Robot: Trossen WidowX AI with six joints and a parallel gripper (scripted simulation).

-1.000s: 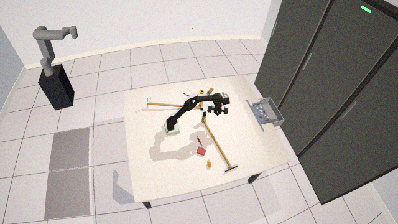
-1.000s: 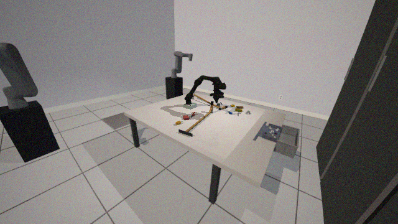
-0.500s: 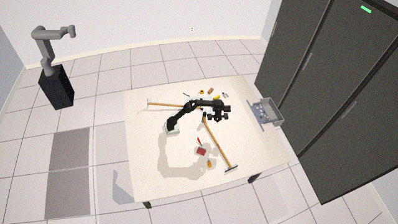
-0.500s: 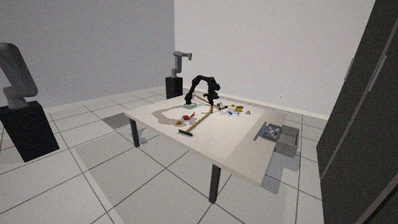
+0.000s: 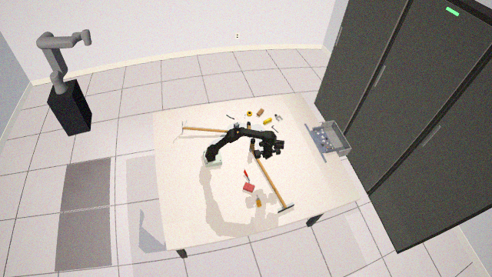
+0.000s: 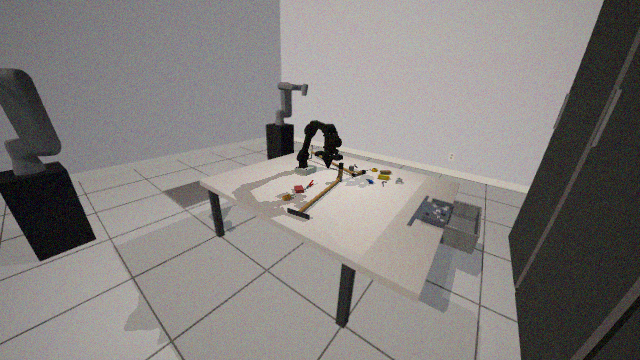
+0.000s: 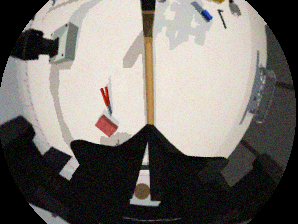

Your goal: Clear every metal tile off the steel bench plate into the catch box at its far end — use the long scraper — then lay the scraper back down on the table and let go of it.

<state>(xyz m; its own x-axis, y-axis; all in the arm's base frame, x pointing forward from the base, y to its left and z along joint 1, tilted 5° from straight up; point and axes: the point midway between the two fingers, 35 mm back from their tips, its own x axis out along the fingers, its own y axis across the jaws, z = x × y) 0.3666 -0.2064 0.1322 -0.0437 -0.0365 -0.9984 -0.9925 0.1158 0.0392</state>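
Now: gripper tip 10 mm short of the long scraper, 70 mm to the left of it and 100 mm above it. The rest, counted from my gripper tip: red block (160 mm behind, 110 mm to the right, 150 mm below); orange item (140 mm behind, 250 mm to the right, 150 mm below); red tool (130 mm behind, 10 mm to the right, 150 mm below).
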